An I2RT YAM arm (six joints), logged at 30 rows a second.
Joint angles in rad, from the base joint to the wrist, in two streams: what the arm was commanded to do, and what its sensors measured. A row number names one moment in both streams.
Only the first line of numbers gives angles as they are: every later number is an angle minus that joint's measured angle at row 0.
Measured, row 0: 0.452, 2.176, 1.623, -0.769, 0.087, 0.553
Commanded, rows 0 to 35: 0.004, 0.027, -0.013, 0.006, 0.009, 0.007; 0.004, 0.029, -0.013, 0.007, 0.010, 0.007; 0.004, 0.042, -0.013, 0.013, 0.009, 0.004; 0.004, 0.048, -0.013, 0.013, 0.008, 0.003; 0.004, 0.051, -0.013, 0.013, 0.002, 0.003; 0.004, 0.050, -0.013, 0.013, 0.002, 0.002; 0.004, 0.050, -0.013, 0.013, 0.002, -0.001; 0.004, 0.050, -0.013, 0.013, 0.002, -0.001; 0.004, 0.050, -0.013, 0.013, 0.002, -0.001; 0.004, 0.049, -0.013, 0.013, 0.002, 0.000; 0.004, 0.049, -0.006, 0.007, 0.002, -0.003; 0.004, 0.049, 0.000, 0.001, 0.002, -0.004; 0.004, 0.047, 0.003, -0.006, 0.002, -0.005; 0.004, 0.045, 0.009, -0.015, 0.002, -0.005; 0.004, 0.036, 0.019, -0.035, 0.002, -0.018; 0.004, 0.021, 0.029, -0.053, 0.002, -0.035; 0.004, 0.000, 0.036, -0.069, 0.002, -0.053; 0.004, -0.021, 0.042, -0.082, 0.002, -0.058; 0.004, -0.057, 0.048, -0.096, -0.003, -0.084; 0.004, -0.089, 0.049, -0.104, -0.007, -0.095; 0.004, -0.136, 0.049, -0.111, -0.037, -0.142; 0.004, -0.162, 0.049, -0.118, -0.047, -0.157; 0.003, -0.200, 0.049, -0.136, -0.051, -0.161; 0.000, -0.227, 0.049, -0.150, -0.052, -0.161; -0.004, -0.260, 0.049, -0.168, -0.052, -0.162; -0.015, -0.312, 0.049, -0.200, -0.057, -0.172; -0.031, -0.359, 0.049, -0.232, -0.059, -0.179; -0.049, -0.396, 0.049, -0.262, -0.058, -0.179; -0.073, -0.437, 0.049, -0.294, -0.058, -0.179; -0.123, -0.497, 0.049, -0.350, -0.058, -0.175; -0.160, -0.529, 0.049, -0.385, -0.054, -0.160; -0.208, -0.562, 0.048, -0.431, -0.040, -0.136; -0.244, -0.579, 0.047, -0.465, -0.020, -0.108; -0.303, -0.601, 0.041, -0.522, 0.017, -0.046; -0.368, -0.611, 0.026, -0.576, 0.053, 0.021; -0.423, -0.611, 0.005, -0.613, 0.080, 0.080
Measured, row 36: -0.321, -0.598, 0.031, -0.547, -0.012, -0.084
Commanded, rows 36 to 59: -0.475, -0.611, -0.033, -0.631, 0.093, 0.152; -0.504, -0.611, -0.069, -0.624, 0.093, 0.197; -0.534, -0.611, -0.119, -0.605, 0.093, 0.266; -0.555, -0.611, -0.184, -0.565, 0.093, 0.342; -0.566, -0.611, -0.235, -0.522, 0.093, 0.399; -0.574, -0.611, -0.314, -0.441, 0.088, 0.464; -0.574, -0.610, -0.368, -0.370, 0.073, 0.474; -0.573, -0.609, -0.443, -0.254, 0.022, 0.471; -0.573, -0.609, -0.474, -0.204, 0.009, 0.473; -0.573, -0.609, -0.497, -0.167, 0.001, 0.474; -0.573, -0.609, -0.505, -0.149, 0.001, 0.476; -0.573, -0.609, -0.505, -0.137, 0.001, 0.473; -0.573, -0.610, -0.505, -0.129, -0.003, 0.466; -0.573, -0.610, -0.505, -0.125, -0.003, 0.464; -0.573, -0.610, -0.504, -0.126, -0.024, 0.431; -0.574, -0.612, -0.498, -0.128, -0.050, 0.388; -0.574, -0.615, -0.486, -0.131, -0.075, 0.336; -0.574, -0.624, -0.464, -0.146, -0.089, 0.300; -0.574, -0.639, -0.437, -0.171, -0.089, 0.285; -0.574, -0.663, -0.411, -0.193, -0.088, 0.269; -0.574, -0.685, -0.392, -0.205, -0.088, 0.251; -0.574, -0.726, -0.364, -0.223, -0.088, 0.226; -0.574, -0.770, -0.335, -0.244, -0.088, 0.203; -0.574, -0.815, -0.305, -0.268, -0.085, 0.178
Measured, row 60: -0.575, -0.682, -0.401, -0.236, -0.070, 0.273
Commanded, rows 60 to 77: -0.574, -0.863, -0.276, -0.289, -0.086, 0.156; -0.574, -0.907, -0.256, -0.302, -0.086, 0.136; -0.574, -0.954, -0.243, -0.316, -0.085, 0.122; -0.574, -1.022, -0.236, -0.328, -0.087, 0.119; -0.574, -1.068, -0.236, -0.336, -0.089, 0.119; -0.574, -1.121, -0.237, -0.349, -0.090, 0.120; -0.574, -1.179, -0.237, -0.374, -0.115, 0.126; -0.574, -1.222, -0.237, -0.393, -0.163, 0.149; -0.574, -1.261, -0.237, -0.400, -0.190, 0.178; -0.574, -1.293, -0.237, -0.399, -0.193, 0.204; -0.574, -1.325, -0.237, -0.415, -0.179, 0.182; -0.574, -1.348, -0.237, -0.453, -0.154, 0.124; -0.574, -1.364, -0.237, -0.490, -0.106, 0.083; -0.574, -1.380, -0.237, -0.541, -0.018, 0.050; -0.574, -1.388, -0.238, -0.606, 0.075, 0.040; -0.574, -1.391, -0.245, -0.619, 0.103, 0.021; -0.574, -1.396, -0.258, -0.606, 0.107, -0.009; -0.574, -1.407, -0.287, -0.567, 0.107, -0.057
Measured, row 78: -0.575, -1.387, -0.246, -0.613, 0.003, 0.064
